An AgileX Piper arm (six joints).
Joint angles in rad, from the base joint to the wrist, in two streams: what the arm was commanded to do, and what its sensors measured. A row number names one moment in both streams.
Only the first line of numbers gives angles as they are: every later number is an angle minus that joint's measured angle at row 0.
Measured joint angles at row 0: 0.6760 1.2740 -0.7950 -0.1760 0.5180 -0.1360
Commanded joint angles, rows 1 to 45: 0.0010 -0.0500 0.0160 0.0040 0.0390 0.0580; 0.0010 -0.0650 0.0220 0.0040 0.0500 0.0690; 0.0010 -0.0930 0.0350 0.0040 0.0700 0.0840; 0.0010 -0.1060 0.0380 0.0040 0.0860 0.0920; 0.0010 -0.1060 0.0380 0.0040 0.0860 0.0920; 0.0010 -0.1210 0.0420 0.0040 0.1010 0.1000; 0.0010 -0.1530 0.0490 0.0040 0.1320 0.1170; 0.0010 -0.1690 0.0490 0.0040 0.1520 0.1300; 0.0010 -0.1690 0.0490 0.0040 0.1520 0.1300; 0.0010 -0.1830 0.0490 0.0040 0.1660 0.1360; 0.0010 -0.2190 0.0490 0.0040 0.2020 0.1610; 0.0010 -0.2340 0.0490 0.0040 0.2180 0.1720; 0.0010 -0.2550 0.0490 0.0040 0.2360 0.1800; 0.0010 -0.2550 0.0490 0.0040 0.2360 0.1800; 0.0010 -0.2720 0.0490 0.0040 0.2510 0.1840; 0.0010 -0.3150 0.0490 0.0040 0.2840 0.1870; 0.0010 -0.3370 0.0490 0.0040 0.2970 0.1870; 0.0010 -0.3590 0.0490 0.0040 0.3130 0.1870; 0.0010 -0.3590 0.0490 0.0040 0.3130 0.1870; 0.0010 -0.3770 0.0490 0.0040 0.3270 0.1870; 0.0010 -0.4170 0.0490 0.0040 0.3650 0.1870; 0.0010 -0.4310 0.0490 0.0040 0.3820 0.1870; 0.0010 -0.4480 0.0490 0.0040 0.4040 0.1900; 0.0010 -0.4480 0.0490 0.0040 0.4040 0.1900; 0.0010 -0.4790 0.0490 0.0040 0.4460 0.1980; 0.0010 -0.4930 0.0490 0.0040 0.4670 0.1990; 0.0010 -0.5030 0.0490 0.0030 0.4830 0.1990; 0.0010 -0.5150 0.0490 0.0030 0.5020 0.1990; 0.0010 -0.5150 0.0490 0.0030 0.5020 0.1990; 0.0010 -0.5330 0.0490 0.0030 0.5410 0.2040; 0.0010 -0.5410 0.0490 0.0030 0.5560 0.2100; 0.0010 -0.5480 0.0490 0.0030 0.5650 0.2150; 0.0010 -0.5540 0.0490 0.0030 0.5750 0.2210; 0.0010 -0.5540 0.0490 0.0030 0.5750 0.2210; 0.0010 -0.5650 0.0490 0.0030 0.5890 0.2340; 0.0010 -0.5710 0.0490 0.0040 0.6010 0.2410; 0.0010 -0.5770 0.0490 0.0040 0.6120 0.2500; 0.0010 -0.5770 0.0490 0.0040 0.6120 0.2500; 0.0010 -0.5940 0.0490 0.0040 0.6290 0.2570; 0.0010 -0.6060 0.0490 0.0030 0.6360 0.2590; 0.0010 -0.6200 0.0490 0.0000 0.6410 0.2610; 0.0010 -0.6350 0.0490 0.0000 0.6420 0.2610; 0.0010 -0.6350 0.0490 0.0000 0.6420 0.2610; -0.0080 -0.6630 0.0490 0.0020 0.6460 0.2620; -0.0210 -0.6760 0.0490 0.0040 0.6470 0.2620
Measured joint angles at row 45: -0.0010 -0.6400 0.0430 0.0010 0.6380 0.2490
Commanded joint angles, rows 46 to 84: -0.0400 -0.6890 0.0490 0.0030 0.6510 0.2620; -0.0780 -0.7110 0.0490 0.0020 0.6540 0.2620; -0.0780 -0.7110 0.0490 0.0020 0.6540 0.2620; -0.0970 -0.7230 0.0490 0.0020 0.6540 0.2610; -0.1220 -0.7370 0.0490 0.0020 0.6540 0.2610; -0.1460 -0.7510 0.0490 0.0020 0.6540 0.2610; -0.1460 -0.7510 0.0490 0.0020 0.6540 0.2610; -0.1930 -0.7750 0.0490 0.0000 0.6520 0.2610; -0.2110 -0.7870 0.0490 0.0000 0.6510 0.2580; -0.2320 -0.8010 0.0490 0.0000 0.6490 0.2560; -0.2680 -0.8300 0.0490 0.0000 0.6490 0.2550; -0.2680 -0.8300 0.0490 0.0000 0.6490 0.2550; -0.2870 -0.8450 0.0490 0.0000 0.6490 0.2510; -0.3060 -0.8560 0.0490 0.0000 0.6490 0.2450; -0.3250 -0.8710 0.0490 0.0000 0.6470 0.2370; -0.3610 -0.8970 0.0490 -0.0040 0.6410 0.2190; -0.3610 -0.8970 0.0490 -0.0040 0.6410 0.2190; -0.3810 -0.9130 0.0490 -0.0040 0.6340 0.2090; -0.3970 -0.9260 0.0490 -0.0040 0.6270 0.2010; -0.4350 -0.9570 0.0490 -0.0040 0.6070 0.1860; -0.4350 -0.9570 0.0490 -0.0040 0.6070 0.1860; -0.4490 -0.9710 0.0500 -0.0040 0.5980 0.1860; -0.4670 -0.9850 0.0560 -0.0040 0.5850 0.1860; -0.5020 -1.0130 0.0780 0.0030 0.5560 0.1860; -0.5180 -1.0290 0.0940 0.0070 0.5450 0.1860; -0.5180 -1.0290 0.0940 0.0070 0.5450 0.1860; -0.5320 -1.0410 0.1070 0.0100 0.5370 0.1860; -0.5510 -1.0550 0.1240 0.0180 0.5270 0.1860; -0.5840 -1.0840 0.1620 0.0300 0.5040 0.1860; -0.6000 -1.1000 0.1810 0.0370 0.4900 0.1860; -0.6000 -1.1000 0.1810 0.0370 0.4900 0.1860; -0.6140 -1.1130 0.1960 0.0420 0.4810 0.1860; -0.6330 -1.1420 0.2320 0.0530 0.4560 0.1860; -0.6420 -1.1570 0.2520 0.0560 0.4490 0.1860; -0.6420 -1.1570 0.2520 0.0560 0.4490 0.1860; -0.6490 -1.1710 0.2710 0.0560 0.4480 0.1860; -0.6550 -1.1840 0.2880 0.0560 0.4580 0.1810; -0.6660 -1.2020 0.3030 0.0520 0.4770 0.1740; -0.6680 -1.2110 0.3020 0.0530 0.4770 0.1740
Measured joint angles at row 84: -0.6530 -1.1830 0.2900 0.0500 0.4740 0.1890
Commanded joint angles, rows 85 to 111: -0.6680 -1.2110 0.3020 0.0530 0.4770 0.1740; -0.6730 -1.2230 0.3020 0.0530 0.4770 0.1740; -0.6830 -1.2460 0.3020 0.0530 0.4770 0.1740; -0.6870 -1.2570 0.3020 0.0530 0.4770 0.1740; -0.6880 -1.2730 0.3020 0.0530 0.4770 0.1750; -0.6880 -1.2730 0.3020 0.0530 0.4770 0.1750; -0.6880 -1.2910 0.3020 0.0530 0.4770 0.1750; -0.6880 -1.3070 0.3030 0.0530 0.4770 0.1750; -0.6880 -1.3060 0.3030 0.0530 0.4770 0.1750; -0.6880 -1.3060 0.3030 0.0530 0.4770 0.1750; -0.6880 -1.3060 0.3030 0.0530 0.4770 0.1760; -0.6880 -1.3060 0.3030 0.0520 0.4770 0.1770; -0.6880 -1.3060 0.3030 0.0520 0.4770 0.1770; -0.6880 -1.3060 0.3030 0.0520 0.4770 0.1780; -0.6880 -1.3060 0.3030 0.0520 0.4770 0.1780; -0.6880 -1.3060 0.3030 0.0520 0.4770 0.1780; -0.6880 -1.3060 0.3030 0.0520 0.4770 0.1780; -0.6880 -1.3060 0.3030 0.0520 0.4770 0.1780; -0.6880 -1.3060 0.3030 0.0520 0.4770 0.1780; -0.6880 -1.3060 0.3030 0.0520 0.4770 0.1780; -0.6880 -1.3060 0.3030 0.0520 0.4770 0.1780; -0.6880 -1.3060 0.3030 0.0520 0.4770 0.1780; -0.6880 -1.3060 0.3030 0.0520 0.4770 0.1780; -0.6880 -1.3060 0.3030 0.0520 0.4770 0.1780; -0.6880 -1.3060 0.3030 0.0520 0.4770 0.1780; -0.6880 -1.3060 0.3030 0.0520 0.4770 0.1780; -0.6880 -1.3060 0.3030 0.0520 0.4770 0.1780
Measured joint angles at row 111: -0.6840 -1.2770 0.3020 0.0500 0.4800 0.1880
